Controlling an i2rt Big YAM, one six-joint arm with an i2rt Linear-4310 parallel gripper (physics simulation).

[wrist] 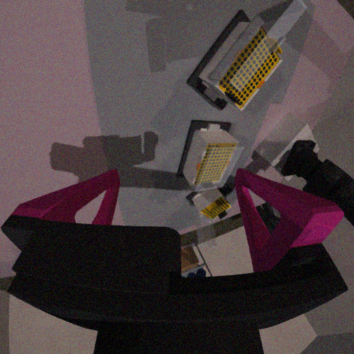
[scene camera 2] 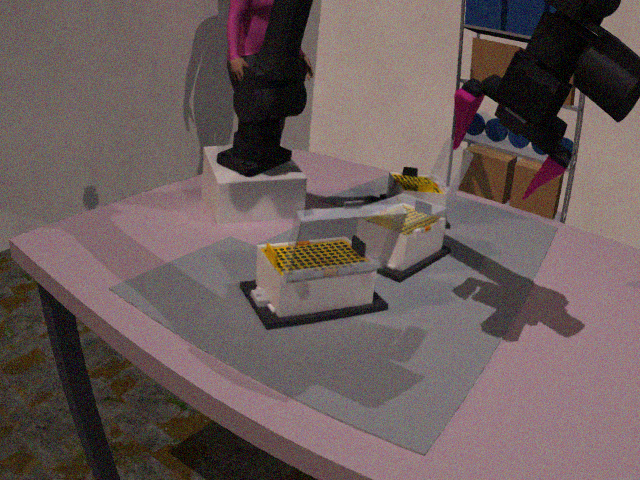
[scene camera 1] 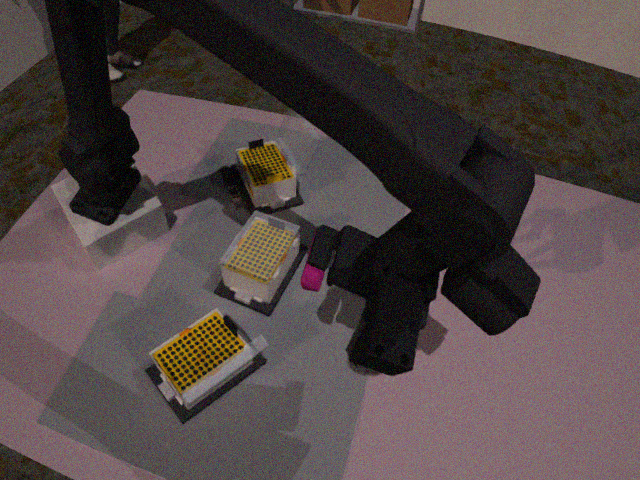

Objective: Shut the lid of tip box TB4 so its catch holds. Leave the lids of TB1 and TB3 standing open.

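Frame: origin at the arm's base, x ahead, y left, z up, level; millimetres.
Seen in the pictures: gripper, fingertip midpoint: [scene camera 2: 490,172] [scene camera 1: 341,298]; arm's base, origin of the base link: [scene camera 2: 253,160] [scene camera 1: 106,193].
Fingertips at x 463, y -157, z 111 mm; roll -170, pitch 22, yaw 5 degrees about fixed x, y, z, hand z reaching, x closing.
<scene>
Offsets run from my fingertips to a thing's top centre. "*": to the spot under its first point. Level surfaces: height alone.
The middle tip box {dz -118, dx -168, dy +142 mm} [scene camera 1: 261,250] [scene camera 2: 421,240] [wrist: 215,160] has its clear lid down over the yellow tip rack; it fits TB4, though no label is readable and the catch's hold cannot be told. The near box [scene camera 1: 199,353] [scene camera 2: 315,258] [wrist: 250,70] has its clear lid {* dz -61, dx -122, dy -131 mm} [scene camera 2: 330,224] [wrist: 287,20] standing open. The far box {dz -121, dx -223, dy +344 mm} [scene camera 1: 266,165] [scene camera 2: 418,184] [wrist: 216,206] also has its lid up, faint in the views. My gripper [scene camera 2: 490,173] [wrist: 176,174] is open and empty, raised clear of the boxes on the right side of the middle one. In scene camera 1 the arm hides one finger.
The three boxes stand on dark bases on a grey mat {dz -195 mm} [scene camera 1: 330,434] [scene camera 2: 439,361]. A white block [scene camera 1: 77,227] [scene camera 2: 253,201] bears the black arm base at the left. Behind the table are a shelf unit [scene camera 2: 580,129] and a person in pink [scene camera 2: 253,31].
</scene>
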